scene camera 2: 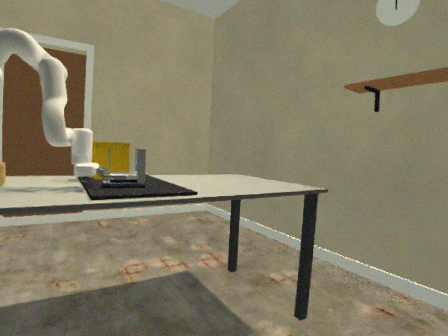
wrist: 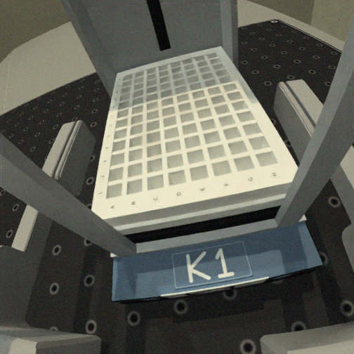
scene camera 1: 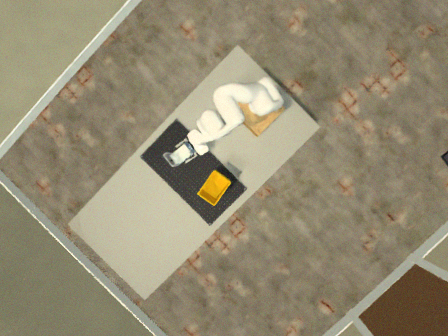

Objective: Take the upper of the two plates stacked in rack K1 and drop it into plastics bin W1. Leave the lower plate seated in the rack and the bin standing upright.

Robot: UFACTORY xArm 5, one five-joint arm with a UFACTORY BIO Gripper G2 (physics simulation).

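Frame: origin at the arm's base, x right, y ahead, z up, level; metres.
Seen in the pictures: hand, its tool point: (scene camera 2: 120, 175) (scene camera 1: 183, 153).
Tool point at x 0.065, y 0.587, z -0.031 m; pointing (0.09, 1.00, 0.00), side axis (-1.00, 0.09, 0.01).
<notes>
Offsets run from my tool point to a thing's top centre. Level surfaces: height alone.
Rack K1 @[dz +0.113, dx +0.003, dy +0.011 m] (scene camera 1: 169, 159) (scene camera 2: 141, 166) (wrist: 125, 35) stands on the dark mat, with a tall grey back wall, slanting front posts and a blue base label. The upper plate (wrist: 175, 150), white with square wells, lies flat in it. The lower plate is mostly hidden beneath it; its seating cannot be made out. My gripper (scene camera 1: 182, 151) (scene camera 2: 131, 175) (wrist: 185, 127) is open and holds nothing. Its fingers stand on both sides of the plate, with a gap visible on each side in the wrist view. Yellow bin W1 @[dz +0.138, dx -0.309, dy -0.038 m] (scene camera 1: 215, 186) (scene camera 2: 117, 155) stands upright; its label is not visible.
The dark perforated mat @[dz -0.042 m] (scene camera 1: 180, 175) (scene camera 2: 170, 190) (wrist: 30, 130) lies on the pale table @[dz -0.055 m] (scene camera 1: 135, 235) (scene camera 2: 240, 185). The rack's front posts rise between the camera and the plate. The arm's wooden base board (scene camera 1: 257, 126) is at the table's other end.
</notes>
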